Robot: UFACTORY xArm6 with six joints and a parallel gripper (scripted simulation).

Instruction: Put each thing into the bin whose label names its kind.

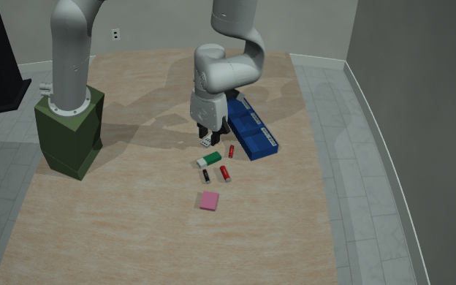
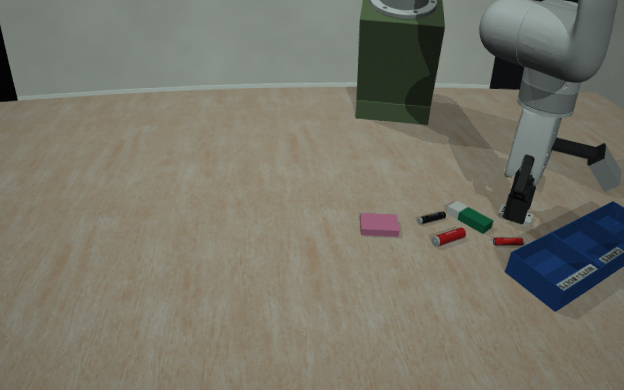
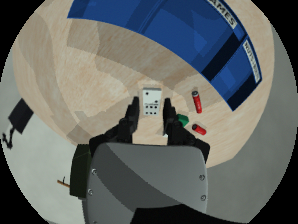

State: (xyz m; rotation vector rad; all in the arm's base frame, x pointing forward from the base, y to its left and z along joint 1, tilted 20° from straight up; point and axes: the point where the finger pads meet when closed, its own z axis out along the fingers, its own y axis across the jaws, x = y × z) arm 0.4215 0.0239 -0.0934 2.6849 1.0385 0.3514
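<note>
The white domino is 20 mm below my hand. The rest, counted from my hand: blue bin: 110 mm ahead, 40 mm to the left, 10 mm below; green-and-white eraser: 20 mm behind, 80 mm to the right, 20 mm below; thin red battery: 50 mm ahead, 50 mm to the right, 20 mm below.
</note>
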